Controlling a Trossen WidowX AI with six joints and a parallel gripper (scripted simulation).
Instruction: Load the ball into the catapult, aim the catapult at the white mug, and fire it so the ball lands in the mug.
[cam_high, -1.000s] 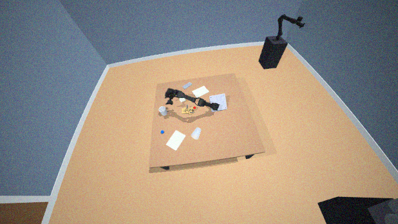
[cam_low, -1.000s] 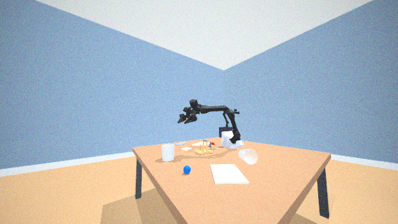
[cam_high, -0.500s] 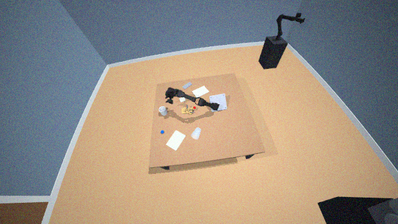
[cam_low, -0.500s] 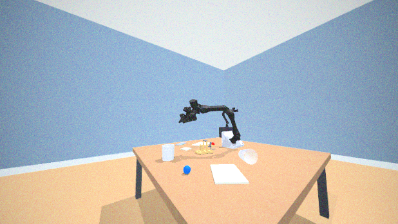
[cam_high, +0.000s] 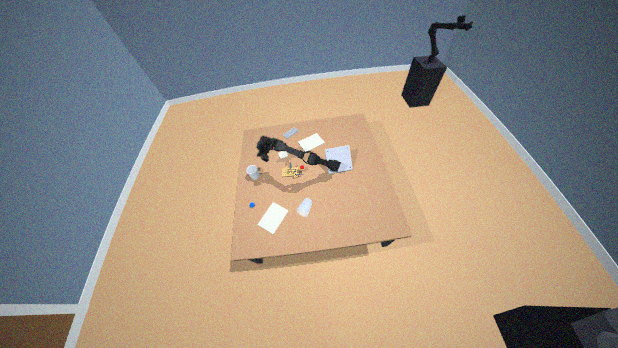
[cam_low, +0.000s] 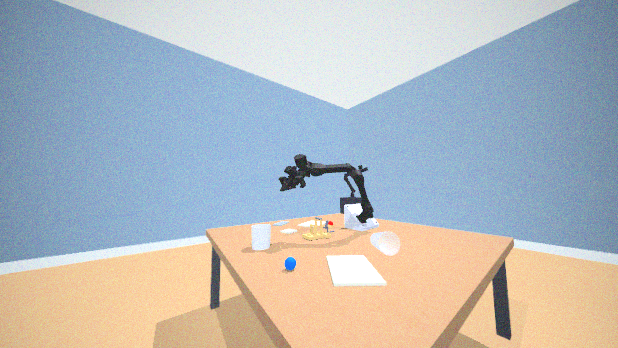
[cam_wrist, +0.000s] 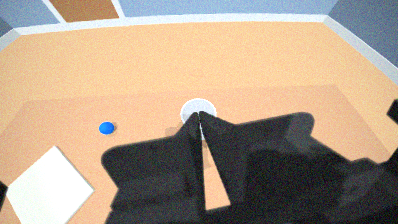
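The red ball lies 32 cm behind my gripper tip, 20 cm below it and 2 cm to the left of it. From my gripper tip the other things lie so: white mug (24 cm below, 10 cm ahead, 1 cm to the right); catapult (25 cm behind, 21 cm below, 4 cm to the left); small white card (26 cm below, 19 cm to the right, 16 cm behind).
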